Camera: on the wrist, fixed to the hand. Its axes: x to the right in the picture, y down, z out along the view.
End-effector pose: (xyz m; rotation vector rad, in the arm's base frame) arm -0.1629 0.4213 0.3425 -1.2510 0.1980 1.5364
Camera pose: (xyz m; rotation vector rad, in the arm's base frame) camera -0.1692 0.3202 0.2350 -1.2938 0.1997 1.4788
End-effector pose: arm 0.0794 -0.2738 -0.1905 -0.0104 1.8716 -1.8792
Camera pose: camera 0.0554 -0.1706 -0.2935 -0.0006 1.9246 -1.9107
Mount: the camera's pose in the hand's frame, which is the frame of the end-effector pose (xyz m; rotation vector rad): 0.0199 0.0949 -0.1115 -0.0092 0.0490 -0.0355
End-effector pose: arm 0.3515 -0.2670 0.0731 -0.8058 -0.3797 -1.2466
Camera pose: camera 0.4283 -0.3516 -0.0205 -0.7778 -0.3501 -1.2997
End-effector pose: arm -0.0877 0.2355 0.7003 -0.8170 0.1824 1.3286
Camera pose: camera -0.1322 0.1835 0.5694 -0.8574 0.1997 1.2777
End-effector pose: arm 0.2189 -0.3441 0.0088 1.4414 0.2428 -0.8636
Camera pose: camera 0.3318 -0.2582 0.0501 1.4546 0.3097 -0.8556
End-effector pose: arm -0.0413 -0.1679 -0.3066 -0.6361 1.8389 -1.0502
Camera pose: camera -0.1494 -0.0903 -0.3709 -0.6559 1.8818 -1.0899
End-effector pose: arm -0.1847 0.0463 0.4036 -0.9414 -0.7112 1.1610
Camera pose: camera -0.1246 0.0497 0.2686 -0.9583 -0.6917 1.1008
